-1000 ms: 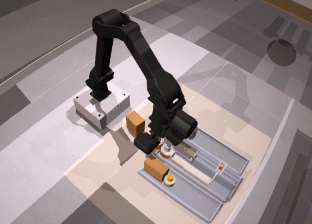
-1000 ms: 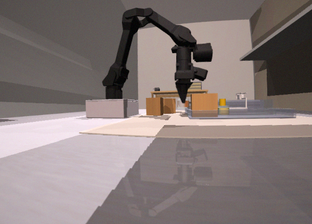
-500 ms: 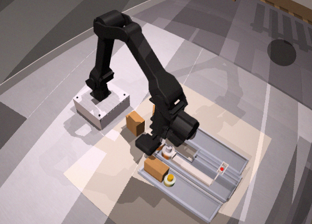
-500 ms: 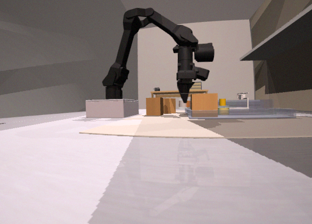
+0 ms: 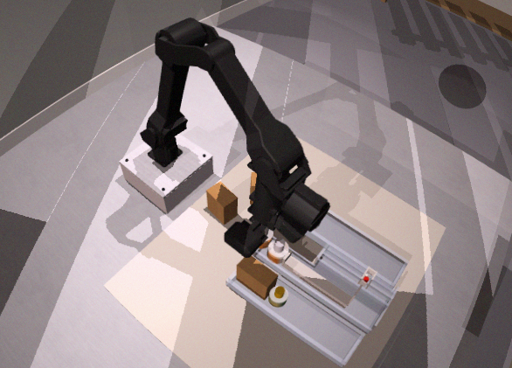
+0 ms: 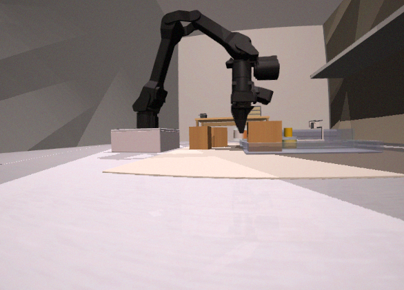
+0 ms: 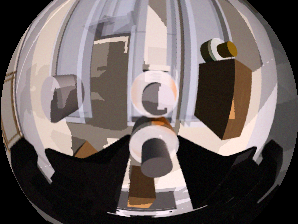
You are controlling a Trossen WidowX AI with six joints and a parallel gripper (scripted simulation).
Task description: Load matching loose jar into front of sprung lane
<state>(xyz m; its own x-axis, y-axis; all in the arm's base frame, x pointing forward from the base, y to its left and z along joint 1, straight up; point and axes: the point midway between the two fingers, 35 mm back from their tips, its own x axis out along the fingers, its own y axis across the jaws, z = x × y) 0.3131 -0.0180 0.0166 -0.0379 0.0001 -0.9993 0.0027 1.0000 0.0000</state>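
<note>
My gripper tip is now 5 cm short of the brown box, 8 cm to the left of it and 1 cm above it. From my gripper tip the other things lie so: grey cylinder: 4 cm ahead, 13 cm to the left, 2 cm below; then red marker: 23 cm ahead, 4 cm to the left, 2 cm above; then white pusher bar: 15 cm ahead, 3 cm to the left.
</note>
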